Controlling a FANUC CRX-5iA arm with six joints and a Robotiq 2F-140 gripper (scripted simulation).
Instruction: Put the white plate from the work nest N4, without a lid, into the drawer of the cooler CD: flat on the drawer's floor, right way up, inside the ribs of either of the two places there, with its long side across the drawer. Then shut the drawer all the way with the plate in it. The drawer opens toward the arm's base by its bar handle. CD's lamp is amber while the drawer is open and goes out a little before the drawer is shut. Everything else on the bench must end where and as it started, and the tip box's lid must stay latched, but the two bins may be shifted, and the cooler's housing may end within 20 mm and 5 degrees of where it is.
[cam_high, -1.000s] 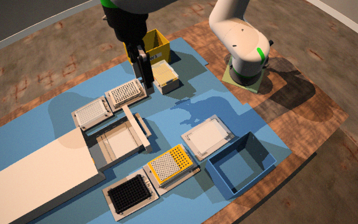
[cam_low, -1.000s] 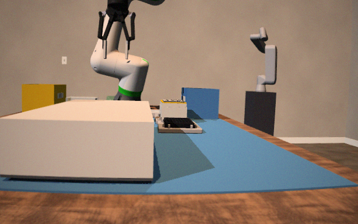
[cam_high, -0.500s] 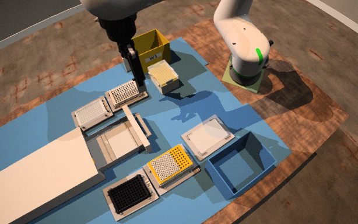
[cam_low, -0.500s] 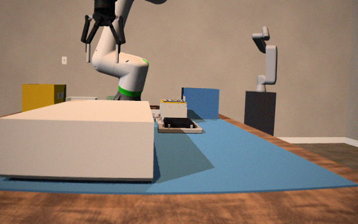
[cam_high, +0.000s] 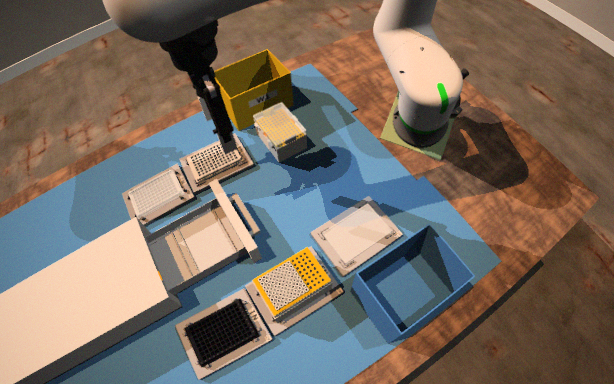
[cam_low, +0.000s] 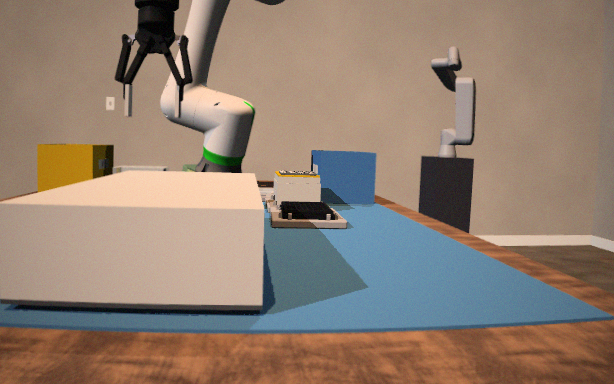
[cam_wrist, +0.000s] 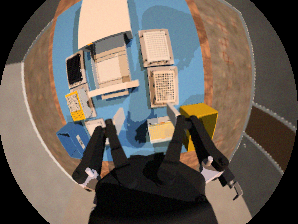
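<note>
My hand is 2 cm short of the white plate, 9 cm to the left of it and 19 cm above it. Also, from my hand: yellow bin (17 cm behind, 21 cm to the right, 17 cm below); drawer (17 cm ahead, 10 cm to the left, 18 cm below); yellow rack (3 cm ahead, 30 cm to the left, 15 cm below).
</note>
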